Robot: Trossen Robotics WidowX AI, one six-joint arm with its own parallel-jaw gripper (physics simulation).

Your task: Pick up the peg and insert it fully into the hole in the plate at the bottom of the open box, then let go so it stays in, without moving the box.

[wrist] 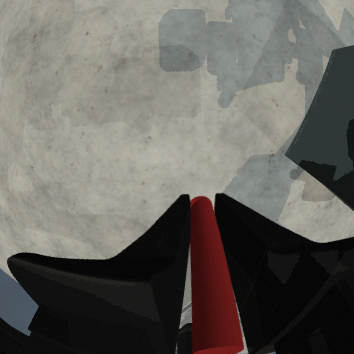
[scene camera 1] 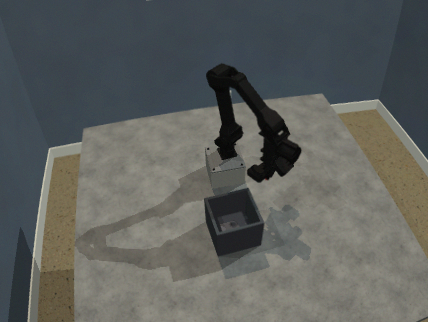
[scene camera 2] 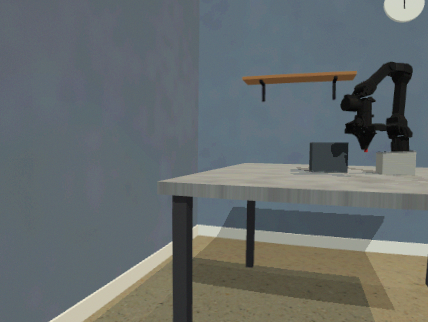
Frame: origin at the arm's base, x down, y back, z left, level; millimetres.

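Where they show: gripper, fingertip midpoint: (wrist: 201, 201) (scene camera 1: 268, 178) (scene camera 2: 364, 149); arm's base, link origin: (scene camera 1: 227, 152) (scene camera 2: 400, 151).
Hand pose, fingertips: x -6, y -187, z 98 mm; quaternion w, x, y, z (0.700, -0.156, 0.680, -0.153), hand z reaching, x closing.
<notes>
Each offset is from my fingertips to the centre of the thing. "spot": to the spot under its first point.
A red peg {dx -30, dy +7, dz -4 mm} (scene camera 1: 266, 178) (scene camera 2: 366, 150) (wrist: 212, 270) is held between the fingers of my gripper (scene camera 2: 367, 148) (wrist: 201, 201), which is shut on it. The peg's tip shows just past the fingertips, raised above the table; the fingers hide most of the peg in the scene views. The dark open box {dx +38, dy -118, dz -183 mm} (scene camera 1: 240, 243) (scene camera 2: 321, 159) (wrist: 322, 110) stands upright on the table, apart from the gripper and to its left in scene camera 2. Inside its bottom, the plate {spot: dx +49, dy -106, dz -144 mm} (scene camera 1: 242, 218) shows in scene camera 1, with a small round hole {spot: dx +63, dy -109, dz -182 mm} (scene camera 1: 232, 224).
The grey table (scene camera 1: 140, 145) (scene camera 2: 215, 187) (wrist: 100, 165) bears the arm's pale base block (scene camera 1: 227, 181) (scene camera 2: 396, 163), which stands close behind the box in scene camera 1. An orange wall shelf (scene camera 2: 300, 78) and a clock (scene camera 2: 404, 9) are on the wall. Arm shadows fall across the table.
</notes>
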